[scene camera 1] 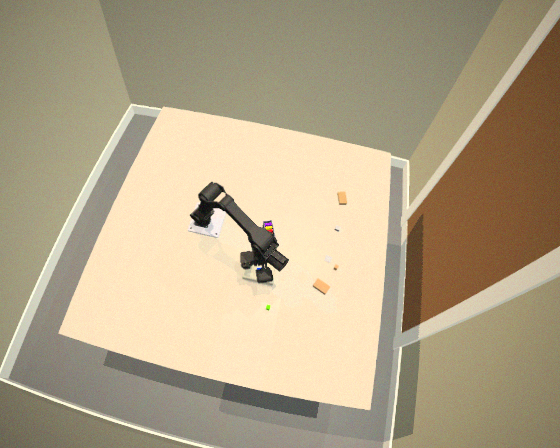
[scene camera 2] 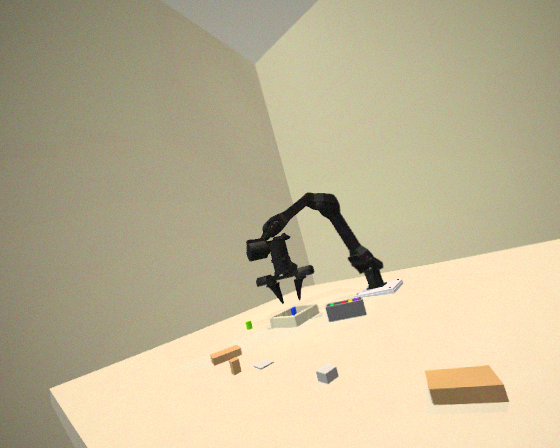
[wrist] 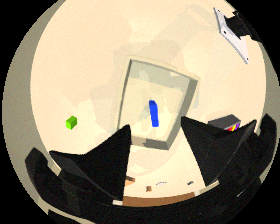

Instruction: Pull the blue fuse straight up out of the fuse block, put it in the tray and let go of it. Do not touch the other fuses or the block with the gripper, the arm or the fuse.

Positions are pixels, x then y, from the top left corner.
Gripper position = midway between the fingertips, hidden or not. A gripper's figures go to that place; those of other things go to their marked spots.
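A tan box [scene camera 2: 463, 385] lies 33 cm from the lens. The marked spots on the tan box and a pale tray [scene camera 2: 284, 319] are 51 cm apart; the tray's is 74 cm from the lens. My gripper [scene camera 2: 291, 302]: 79 cm from the lens.
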